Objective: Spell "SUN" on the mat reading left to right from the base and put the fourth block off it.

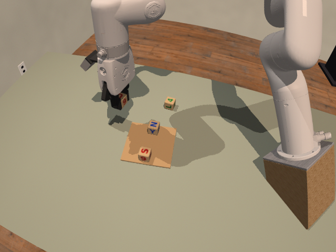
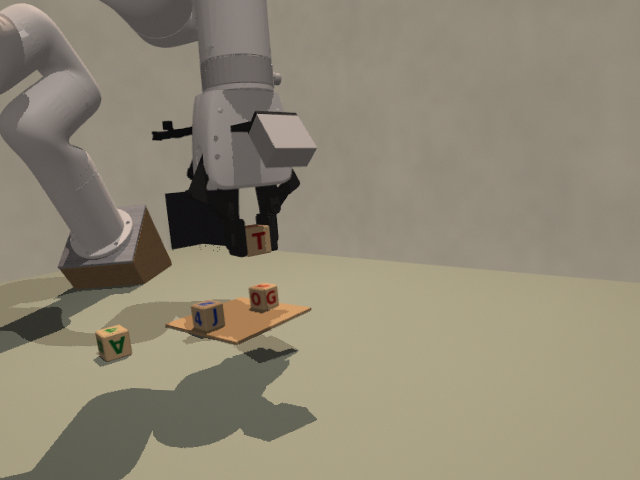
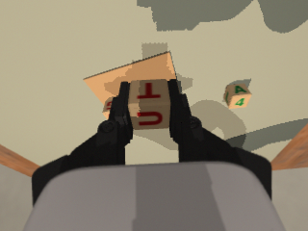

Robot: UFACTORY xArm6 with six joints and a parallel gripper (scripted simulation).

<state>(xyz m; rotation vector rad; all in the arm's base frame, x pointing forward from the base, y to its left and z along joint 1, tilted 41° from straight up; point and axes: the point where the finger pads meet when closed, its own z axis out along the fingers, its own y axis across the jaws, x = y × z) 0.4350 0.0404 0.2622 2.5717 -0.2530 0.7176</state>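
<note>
Now: the tan mat 12 cm below my hand, 9 cm behind it and 5 cm to the left of it. Also, from my hand: U block: 1 cm below; N block: 10 cm below, 9 cm behind, 1 cm to the left; S block: 10 cm to the left, 10 cm below, 8 cm behind.
</note>
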